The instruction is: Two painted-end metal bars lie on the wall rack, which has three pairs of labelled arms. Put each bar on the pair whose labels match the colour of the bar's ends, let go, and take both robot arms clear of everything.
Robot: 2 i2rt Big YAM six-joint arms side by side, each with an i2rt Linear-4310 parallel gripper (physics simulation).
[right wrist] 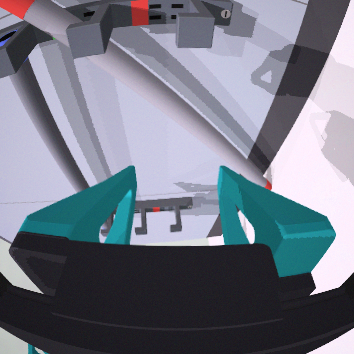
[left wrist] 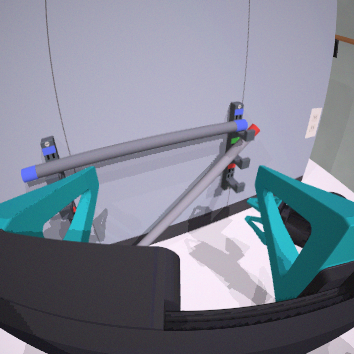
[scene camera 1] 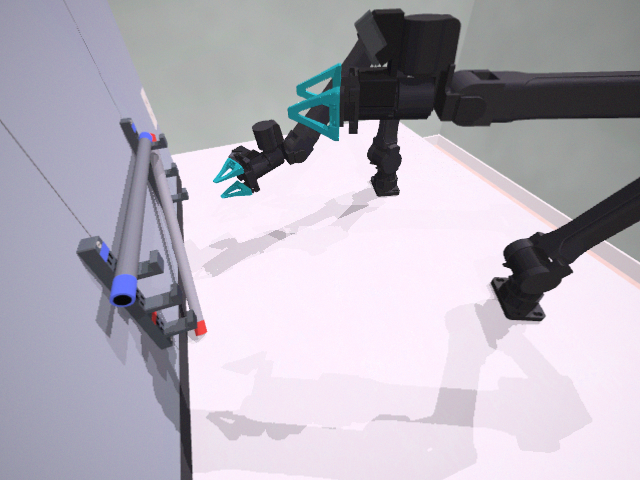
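Seen in the pictures: left gripper, fingertip midpoint: (right wrist: 18,344) (left wrist: 176,174) (scene camera 1: 292,100); right gripper, fingertip midpoint: (right wrist: 176,174) (left wrist: 246,208) (scene camera 1: 217,190); left arm's base, origin of the base link: (scene camera 1: 515,299); right arm's base, origin of the base link: (scene camera 1: 384,186).
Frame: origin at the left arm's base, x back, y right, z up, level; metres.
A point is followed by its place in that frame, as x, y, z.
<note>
The blue-ended bar (scene camera 1: 135,206) {-0.777, -0.116, 0.365} (left wrist: 140,144) {-0.794, -0.066, 0.360} (right wrist: 44,125) {-0.850, 0.060, 0.347} lies across the top, blue-labelled arms of the rack (scene camera 1: 90,248) {-0.746, -0.244, 0.400} (left wrist: 48,142) {-0.748, -0.228, 0.396}. The red-ended bar (scene camera 1: 175,237) {-0.839, 0.010, 0.175} (left wrist: 190,197) {-0.840, 0.033, 0.188} (right wrist: 165,100) {-0.856, 0.075, 0.211} slants steeply: its far end is high, between the top and middle arms of the far bracket; its near end hangs low, outside the near bracket's lowest, red-labelled arm. My left gripper (scene camera 1: 293,101) {-0.529, 0.000, 0.486} (left wrist: 176,174) {-0.529, 0.000, 0.486} is open, empty, well back from the rack. My right gripper (scene camera 1: 218,189) {-0.773, 0.153, 0.213} (left wrist: 246,208) {-0.773, 0.153, 0.213} (right wrist: 176,174) {-0.773, 0.153, 0.213} is partly open, empty, apart from both bars near the far bracket.
The white table (scene camera 1: 336,289) {-0.456, 0.009, 0.000} spreads below the rack, with a dark strip (scene camera 1: 184,413) {-0.730, -0.317, 0.036} along the wall's foot. The wall (scene camera 1: 41,361) {-0.704, -0.376, 0.398} carries the rack. A wall socket (left wrist: 313,123) {-1.086, 0.483, 0.297} shows at the right of the left wrist view.
</note>
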